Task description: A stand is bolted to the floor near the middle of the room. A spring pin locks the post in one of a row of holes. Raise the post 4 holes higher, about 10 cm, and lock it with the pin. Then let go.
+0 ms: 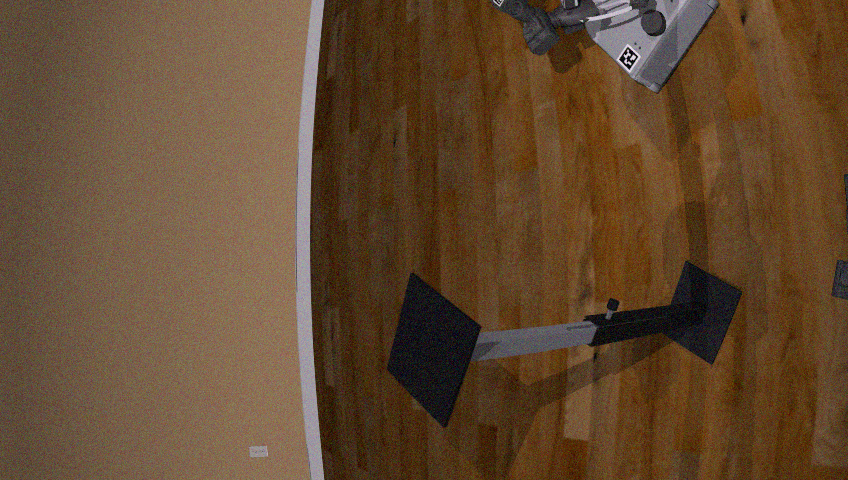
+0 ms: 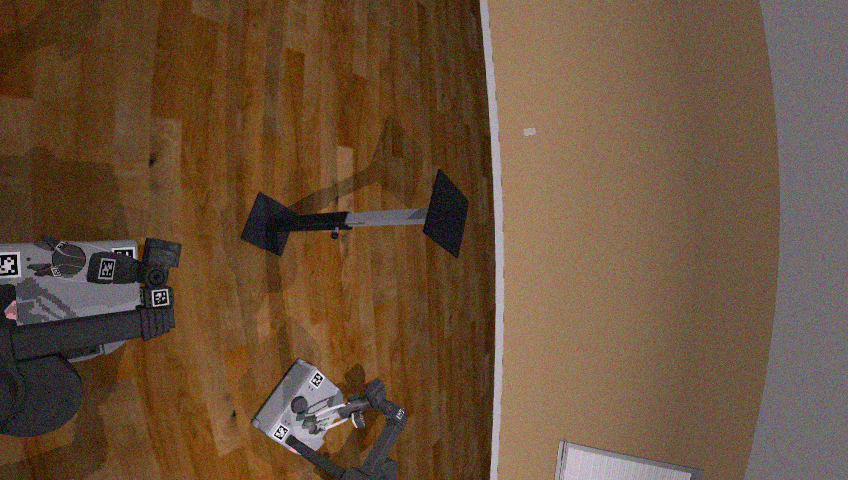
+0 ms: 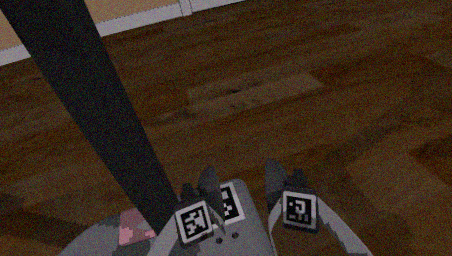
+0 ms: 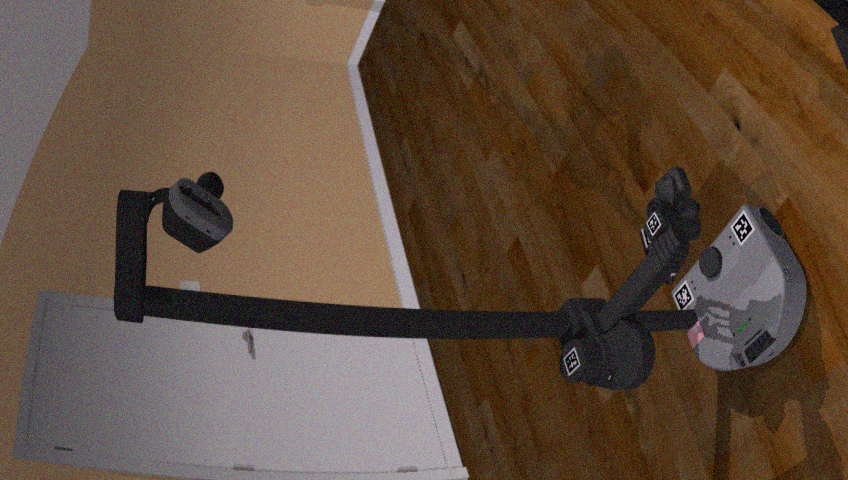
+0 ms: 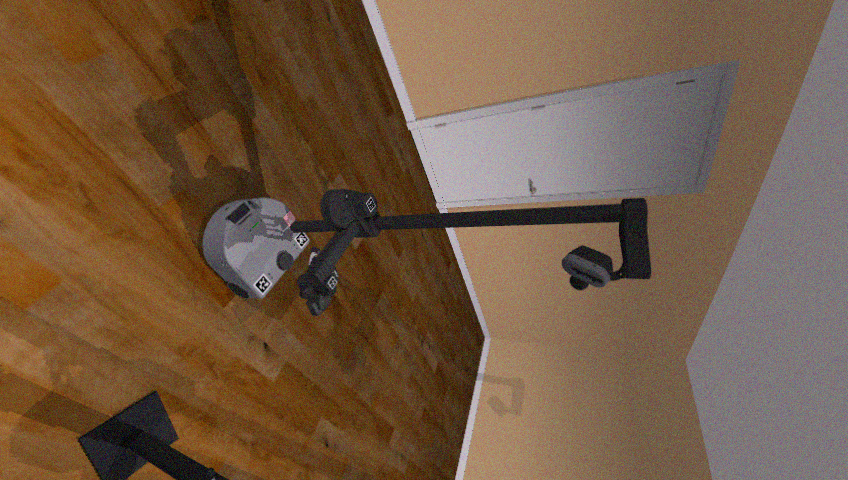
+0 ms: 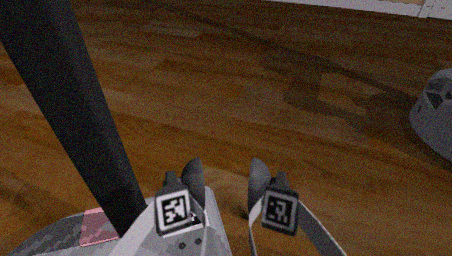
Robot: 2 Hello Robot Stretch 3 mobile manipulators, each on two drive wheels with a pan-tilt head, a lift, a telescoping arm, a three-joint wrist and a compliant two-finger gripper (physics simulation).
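The stand has a dark base plate [image 1: 720,339] [image 2: 258,223] [image 5: 154,416], a black sleeve [image 1: 636,328] [image 2: 315,221] [image 5: 172,455], a light grey post [image 1: 535,342] [image 2: 386,217] and a dark top plate [image 1: 434,350] [image 2: 446,214]. The pin's black knob [image 1: 612,303] [image 2: 335,234] sticks out of the sleeve's side near its upper end. The holes cannot be made out. The r1 gripper [image 3: 242,185] is open and empty above its own base, apart from the stand. The r2 gripper [image 6: 226,183] is open and empty above its own base, also apart from the stand.
The r2 base [image 1: 672,59] [image 2: 279,401] stands to one side of the stand, between it and the door [image 2: 624,463] [image 4: 333,404] [image 5: 583,148]. The r1 base [image 4: 785,297] [image 5: 229,237] has its tall mast [image 4: 476,322] [image 5: 505,215] upright. A wall [image 1: 148,237] [image 2: 624,237] rises beyond the floor.
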